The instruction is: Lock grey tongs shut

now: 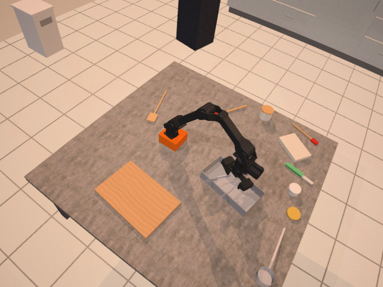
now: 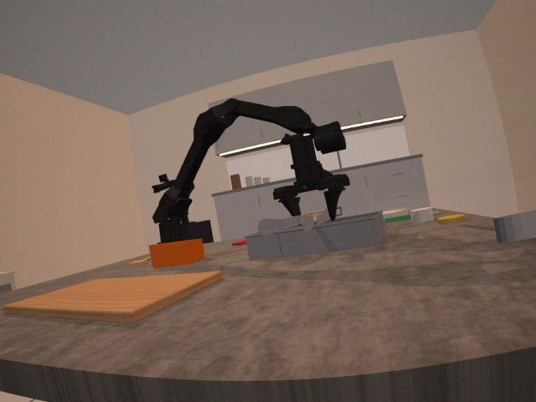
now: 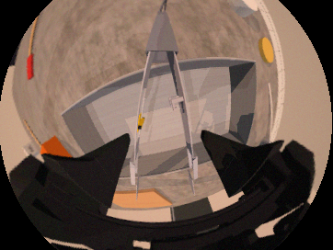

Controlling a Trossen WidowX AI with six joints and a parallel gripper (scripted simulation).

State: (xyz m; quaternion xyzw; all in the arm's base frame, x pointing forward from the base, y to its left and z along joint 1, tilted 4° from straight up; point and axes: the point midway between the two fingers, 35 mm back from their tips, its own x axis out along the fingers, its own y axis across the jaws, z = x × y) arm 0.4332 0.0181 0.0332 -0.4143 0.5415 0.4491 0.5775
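Now: gripper tip 30 mm above the grey roasting tin. Also, from my gripper tip: yellow disc: 320 mm ahead, 120 mm to the left, 50 mm below; then green-handled tool: 350 mm to the left, 230 mm ahead, 50 mm below; then white cylinder: 250 mm ahead, 230 mm to the left, 40 mm below.
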